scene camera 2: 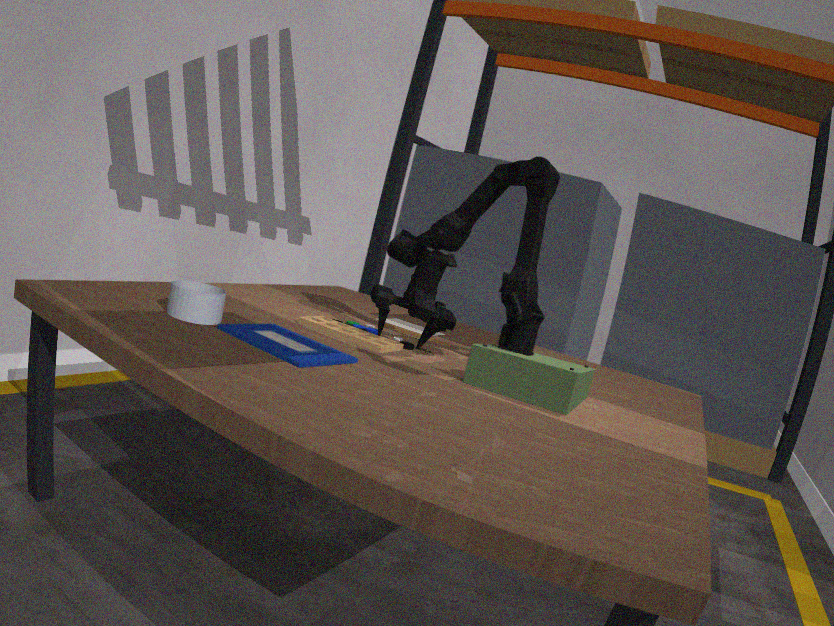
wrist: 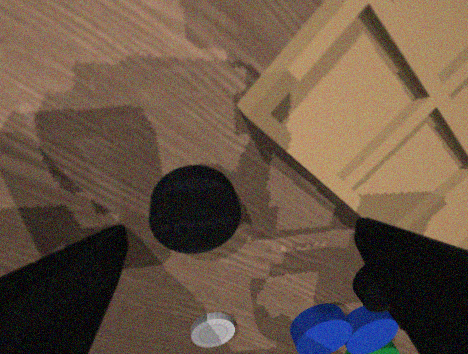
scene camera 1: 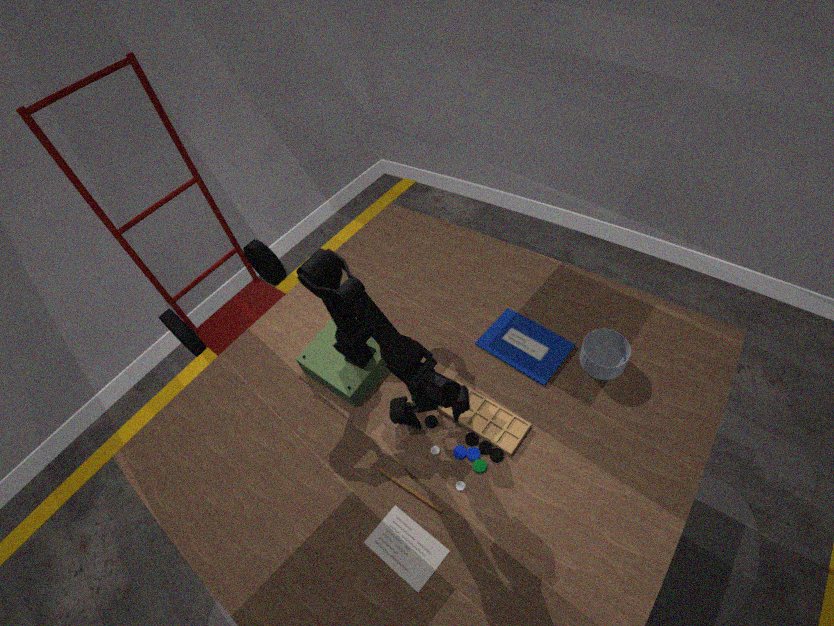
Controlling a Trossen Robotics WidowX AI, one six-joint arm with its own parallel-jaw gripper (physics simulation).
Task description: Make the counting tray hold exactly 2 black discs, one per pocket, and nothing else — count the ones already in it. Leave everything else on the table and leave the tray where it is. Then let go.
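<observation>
My gripper (scene camera 1: 438,423) (scene camera 2: 400,341) (wrist: 243,232) is open and empty, pointing down low over the table. A lone black disc (scene camera 1: 431,421) (scene camera 2: 408,345) (wrist: 196,209) lies flat on the table outside the tray. In the wrist view it shows between the fingertips' lines, nearer the left finger and slightly ahead. The wooden counting tray (scene camera 1: 520,439) (wrist: 352,192) lies beside it. The tray pockets in view look empty; the arm hides the near end in scene camera 1. Three black discs (scene camera 1: 472,438) (scene camera 1: 486,447) (scene camera 1: 496,454) lie outside along the tray's long side.
Two blue discs (scene camera 1: 460,452) (scene camera 1: 473,453), a green disc (scene camera 1: 479,465) and two pale discs (scene camera 1: 435,450) (scene camera 1: 460,485) lie near the tray. A thin stick (scene camera 1: 410,491), a printed sheet (scene camera 1: 407,547), a blue folder (scene camera 1: 493,333) and a clear bowl (scene camera 1: 604,353) (scene camera 2: 196,303) lie farther off.
</observation>
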